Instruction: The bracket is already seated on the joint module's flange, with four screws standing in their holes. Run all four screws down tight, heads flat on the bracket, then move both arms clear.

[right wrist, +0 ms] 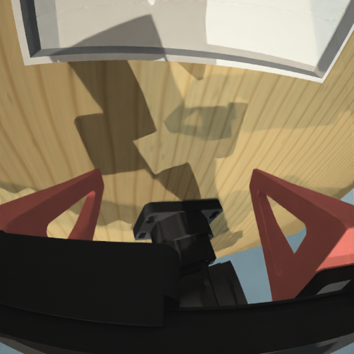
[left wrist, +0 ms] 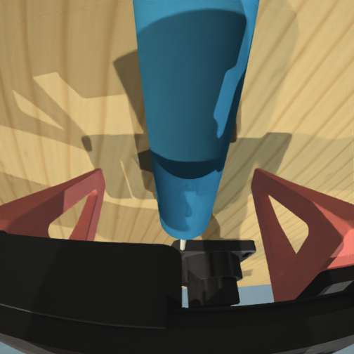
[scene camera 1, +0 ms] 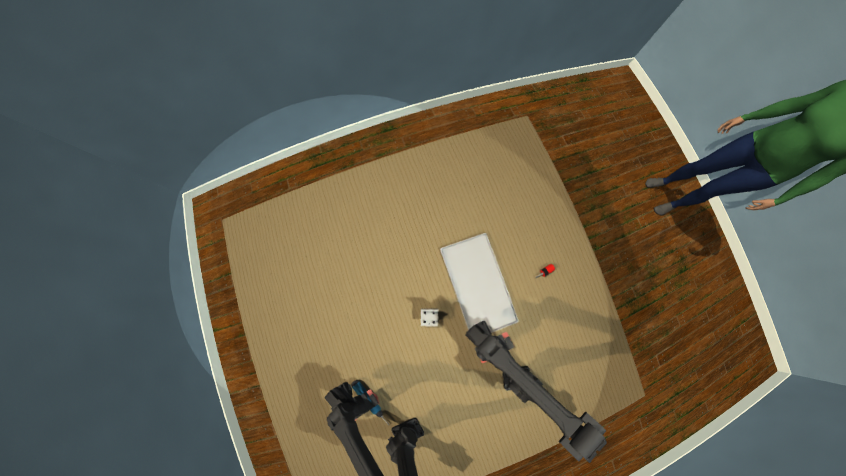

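Seen in the pictures: left gripper, between the fingertips: (scene camera 1: 368, 402); left arm's base, origin of its link: (scene camera 1: 407, 430).
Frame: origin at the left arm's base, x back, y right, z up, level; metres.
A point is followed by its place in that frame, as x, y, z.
A white square bracket (scene camera 1: 430, 317) {-0.414, 0.314, 0.066} with four dark screw spots near its corners lies left of the tray; the joint module under it and the screws' heights cannot be made out. A blue screwdriver (scene camera 1: 373, 405) (left wrist: 192, 100) is at the lower left, its handle large and close in the left wrist view. My left gripper (scene camera 1: 365, 396) {-0.194, -0.090, 0.021} (left wrist: 177, 176) is open around the screwdriver's handle, one finger on either side with gaps; the handle is not gripped. My right gripper (scene camera 1: 493, 348) {-0.177, 0.501, 0.061} (right wrist: 176, 177) is open and empty near the tray's lower end. The bracket does not show in either wrist view.
A white tray (scene camera 1: 478, 272) {-0.486, 0.588, 0.004} (right wrist: 250, 25) lies right of the bracket. A small red and black screwdriver (scene camera 1: 547, 270) {-0.346, 0.868, 0.032} lies right of the tray. Black flanged arm parts (left wrist: 220, 246) (right wrist: 180, 206) stand near each gripper. A person in green (scene camera 1: 795, 142) stands at the right.
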